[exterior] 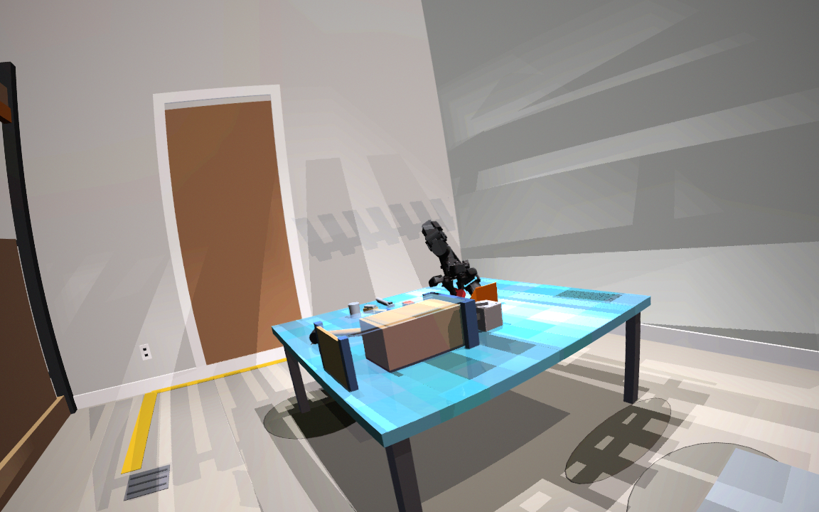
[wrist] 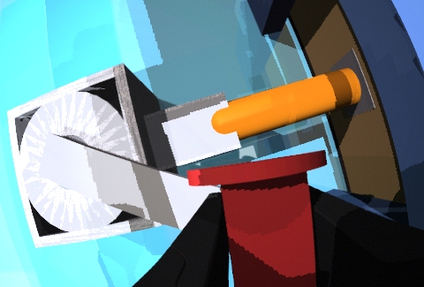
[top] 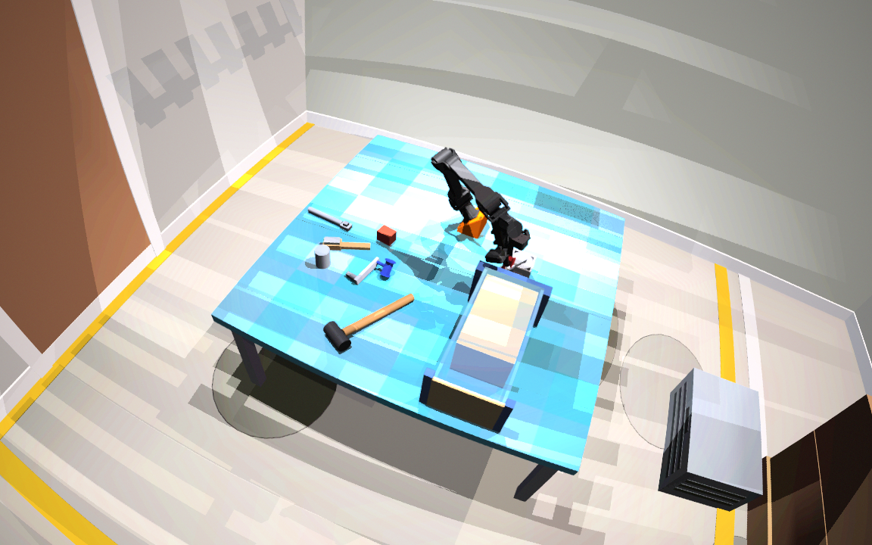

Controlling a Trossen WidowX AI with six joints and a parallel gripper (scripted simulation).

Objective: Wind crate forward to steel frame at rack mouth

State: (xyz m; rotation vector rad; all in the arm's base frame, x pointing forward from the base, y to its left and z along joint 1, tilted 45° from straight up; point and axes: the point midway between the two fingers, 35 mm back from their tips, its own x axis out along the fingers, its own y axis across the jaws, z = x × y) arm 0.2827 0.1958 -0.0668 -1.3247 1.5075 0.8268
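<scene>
The grey winch lies 100 mm below my gripper tip, 100 mm behind it and 30 mm to the left of it. Round my gripper tip: clear-panelled cubby: 320 mm ahead, 20 mm to the left, 10 mm below; red knob: 10 mm to the right; winch handle: 30 mm below, 30 mm behind, 10 mm to the left.
</scene>
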